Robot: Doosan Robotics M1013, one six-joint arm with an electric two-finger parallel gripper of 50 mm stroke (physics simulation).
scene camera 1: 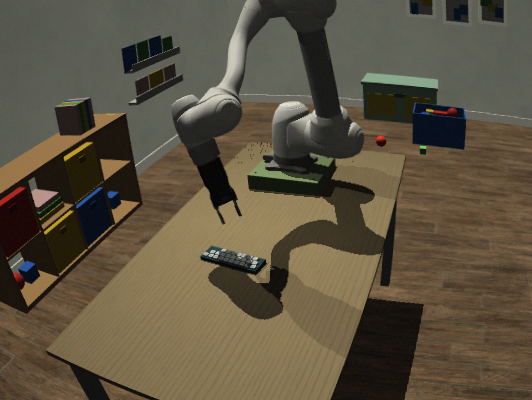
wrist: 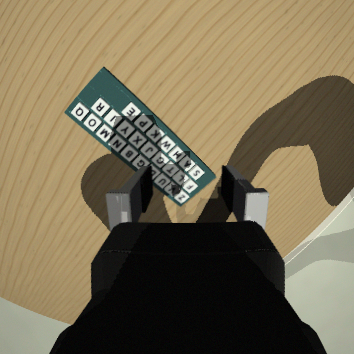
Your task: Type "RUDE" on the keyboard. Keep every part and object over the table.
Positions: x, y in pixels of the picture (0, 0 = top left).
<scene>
my gripper: scene camera 1 232, 219; wrist 186, 179
keyboard: scene camera 1 232, 259; wrist 145, 140
</scene>
